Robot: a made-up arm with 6 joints.
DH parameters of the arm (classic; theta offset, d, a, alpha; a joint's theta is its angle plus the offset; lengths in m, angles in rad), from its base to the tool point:
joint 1: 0 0.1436 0 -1.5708
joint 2: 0.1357 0 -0.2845 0
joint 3: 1.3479 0 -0.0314 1.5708
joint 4: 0 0.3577 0 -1.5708
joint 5: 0 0 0.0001 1.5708
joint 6: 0 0.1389 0 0
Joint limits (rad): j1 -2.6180..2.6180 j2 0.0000..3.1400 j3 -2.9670..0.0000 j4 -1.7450..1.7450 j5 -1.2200..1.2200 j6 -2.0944..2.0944
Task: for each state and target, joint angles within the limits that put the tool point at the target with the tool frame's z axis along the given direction. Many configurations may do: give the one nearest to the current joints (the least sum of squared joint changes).
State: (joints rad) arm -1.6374 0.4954 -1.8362 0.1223 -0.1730 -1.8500
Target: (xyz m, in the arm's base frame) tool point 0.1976 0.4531 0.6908 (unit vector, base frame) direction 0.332 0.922 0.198
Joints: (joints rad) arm -2.0069 0.6111 -2.4375 0.1035 -1.0302 -1.8500
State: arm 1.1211 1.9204 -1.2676 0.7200 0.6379 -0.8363
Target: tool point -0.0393 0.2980 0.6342 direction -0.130 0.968 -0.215
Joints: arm 1.7000 1.1072 -1.7073 0.0054 0.9040 -0.8363
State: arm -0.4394 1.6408 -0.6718 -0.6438 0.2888 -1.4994
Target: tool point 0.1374 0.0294 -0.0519 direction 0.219 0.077 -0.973
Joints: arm 0.1738 1.4642 -0.0020 -0.8218 -0.0519 -1.4994
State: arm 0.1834 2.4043 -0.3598 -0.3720 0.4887 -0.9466
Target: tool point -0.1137 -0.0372 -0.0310 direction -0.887 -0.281 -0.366
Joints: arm 0.1932 2.4487 -0.0017 -0.2632 0.4176 -0.9466
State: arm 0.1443 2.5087 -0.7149 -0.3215 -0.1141 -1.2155
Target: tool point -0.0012 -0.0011 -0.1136 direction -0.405 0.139 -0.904
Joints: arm -0.3552 2.2484 -0.0783 0.1495 -0.0707 -1.2155
